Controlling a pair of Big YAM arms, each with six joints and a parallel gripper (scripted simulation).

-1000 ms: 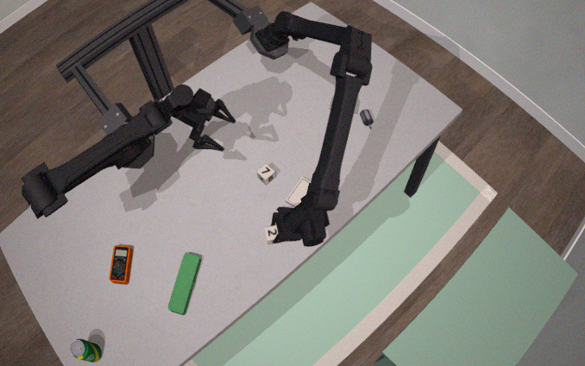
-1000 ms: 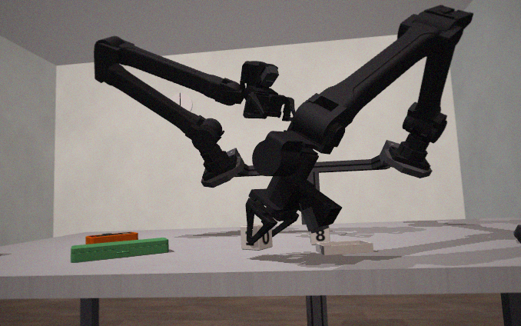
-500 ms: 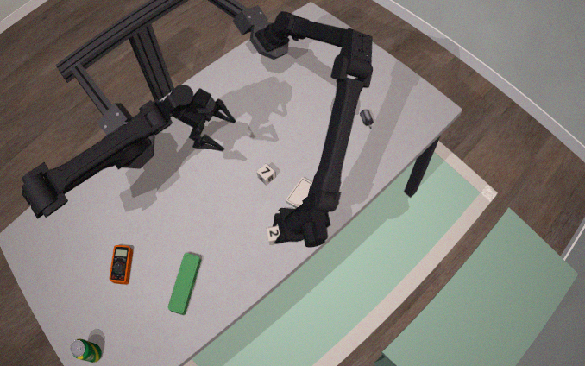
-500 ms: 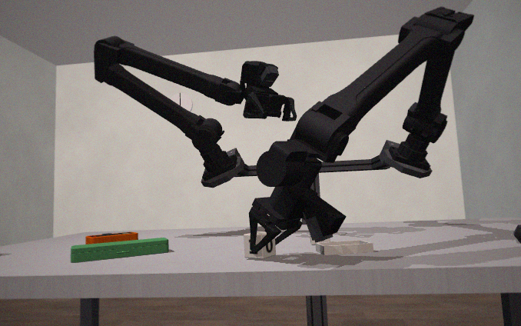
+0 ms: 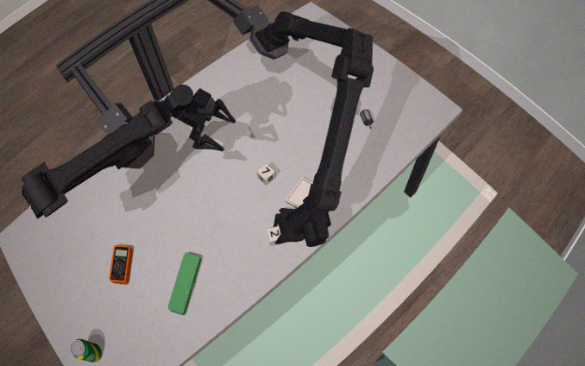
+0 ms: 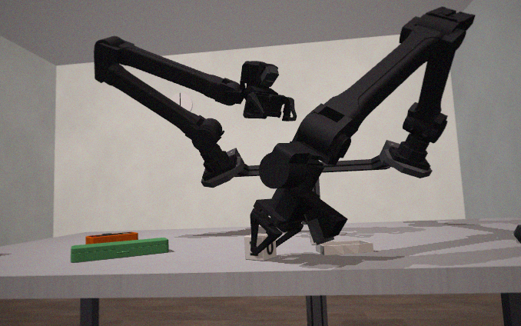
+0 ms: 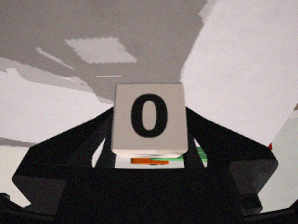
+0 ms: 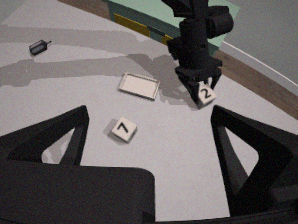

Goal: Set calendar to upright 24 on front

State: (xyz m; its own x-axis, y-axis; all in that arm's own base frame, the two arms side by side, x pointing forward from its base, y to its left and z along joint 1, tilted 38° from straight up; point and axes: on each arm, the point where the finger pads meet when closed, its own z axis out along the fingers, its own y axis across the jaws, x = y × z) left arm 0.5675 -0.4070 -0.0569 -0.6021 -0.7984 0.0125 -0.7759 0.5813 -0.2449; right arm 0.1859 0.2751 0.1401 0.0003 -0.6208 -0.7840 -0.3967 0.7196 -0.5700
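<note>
Now: left hand 5 cm past the calendar tray, 16 cm to the right of it and 1 cm above it. From my left hand the other things lie so: green box: 9 cm behind, 32 cm to the right, 1 cm below; dark object: 8 cm behind, 54 cm to the left.
</note>
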